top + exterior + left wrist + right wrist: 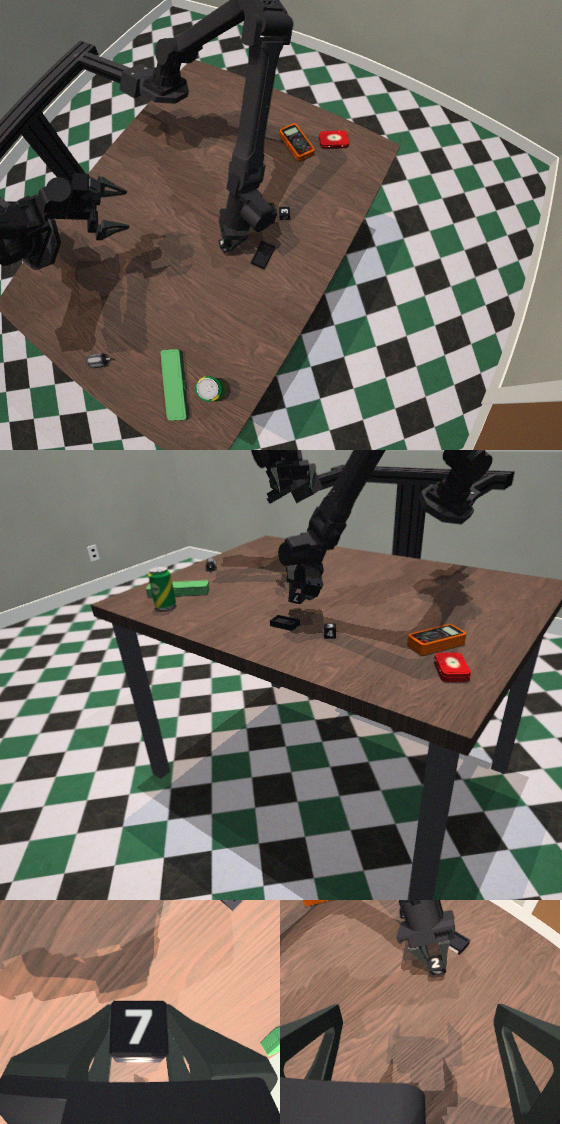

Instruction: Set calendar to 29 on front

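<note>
My left gripper is now 8 cm short of the black cube, 17 cm to the right of it and 2 cm above it. Round my left hand: black calendar tray: 9 cm ahead, 3 cm to the left, 3 cm below; then green case: 8 cm ahead, 42 cm to the right, 2 cm below; then red box: 9 cm ahead, 48 cm to the left, 2 cm below.
</note>
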